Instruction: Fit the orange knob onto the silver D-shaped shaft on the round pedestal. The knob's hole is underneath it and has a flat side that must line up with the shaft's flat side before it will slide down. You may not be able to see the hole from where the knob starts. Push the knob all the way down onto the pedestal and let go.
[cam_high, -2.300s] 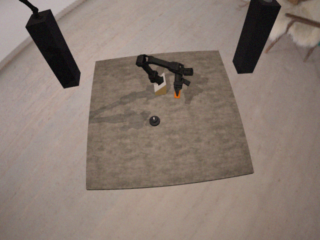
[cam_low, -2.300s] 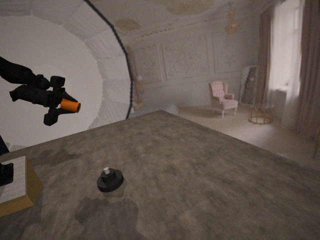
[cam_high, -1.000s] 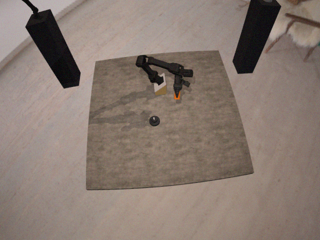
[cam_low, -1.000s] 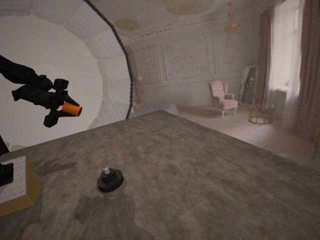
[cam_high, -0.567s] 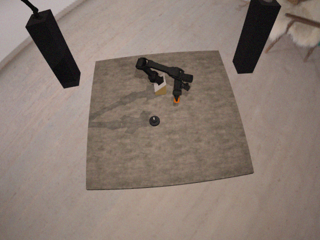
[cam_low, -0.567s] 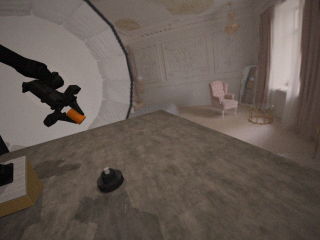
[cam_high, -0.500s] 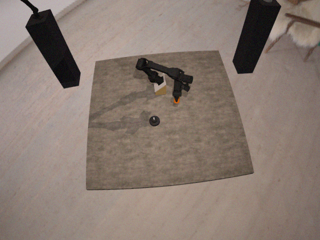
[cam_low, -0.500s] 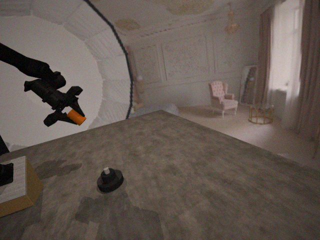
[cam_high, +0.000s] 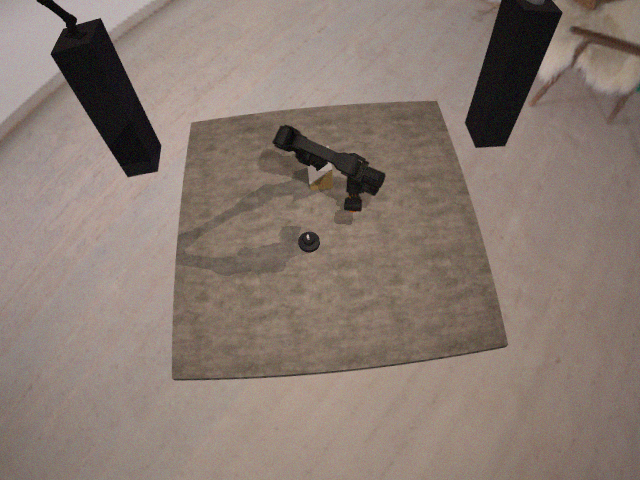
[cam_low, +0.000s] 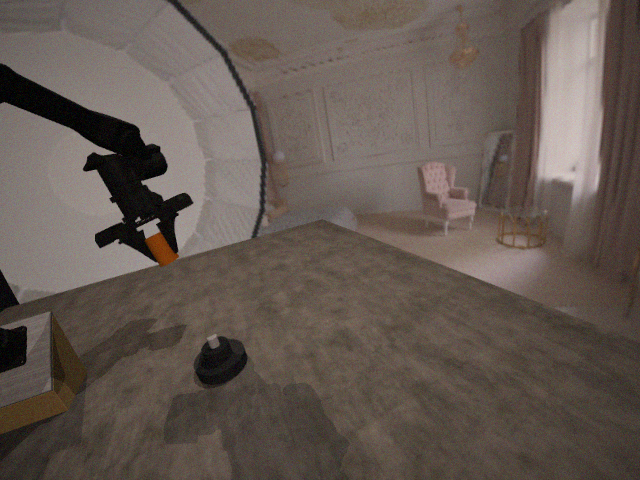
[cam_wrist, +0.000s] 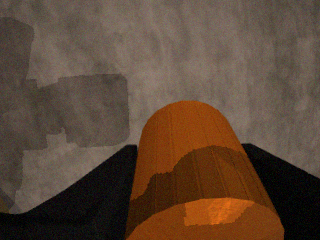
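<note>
Now: gripper tip 50 mm short of the black round pedestal, 180 mm to the left of it and 130 mm above it. Also, from my gripper tip: orange knob 10 mm behind, 30 mm above.
</note>
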